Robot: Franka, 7 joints.
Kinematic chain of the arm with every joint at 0, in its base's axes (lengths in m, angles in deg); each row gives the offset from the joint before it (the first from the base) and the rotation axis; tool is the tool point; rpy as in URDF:
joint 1: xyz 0 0 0.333 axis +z
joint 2: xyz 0 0 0 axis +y
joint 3: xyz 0 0 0.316 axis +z
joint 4: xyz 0.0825 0 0 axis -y
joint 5: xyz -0.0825 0 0.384 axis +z
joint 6: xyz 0 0 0 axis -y
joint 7: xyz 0.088 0 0 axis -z
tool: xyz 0 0 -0.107 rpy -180 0 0
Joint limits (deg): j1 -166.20..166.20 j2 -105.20..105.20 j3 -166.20..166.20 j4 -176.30..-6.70 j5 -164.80..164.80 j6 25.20..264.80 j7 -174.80..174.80
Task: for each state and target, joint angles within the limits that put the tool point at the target. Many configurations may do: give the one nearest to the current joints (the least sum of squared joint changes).
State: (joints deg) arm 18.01 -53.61 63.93 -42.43 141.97 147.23 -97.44
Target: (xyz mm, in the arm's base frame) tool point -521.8 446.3 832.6
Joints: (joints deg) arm -11.97 -58.22 71.39 -39.18 142.15 138.37 -97.44
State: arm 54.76 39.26 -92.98 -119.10 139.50 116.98 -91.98
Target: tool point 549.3 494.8 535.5
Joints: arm 87.90 47.57 -73.92 -82.57 141.44 110.71 -91.98
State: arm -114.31 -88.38 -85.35 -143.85 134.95 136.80 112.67
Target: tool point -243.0 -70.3 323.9
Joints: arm -123.88 -90.52 -83.02 -176.30 141.21 161.18 112.67
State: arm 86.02 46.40 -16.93 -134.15 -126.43 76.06 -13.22
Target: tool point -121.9 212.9 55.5
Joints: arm 111.34 37.67 21.60 -165.13 -127.41 75.74 -13.22
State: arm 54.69 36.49 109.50 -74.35 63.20 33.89 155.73
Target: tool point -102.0 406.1 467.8
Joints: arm 34.06 51.46 79.62 -110.41 44.06 25.20 155.73
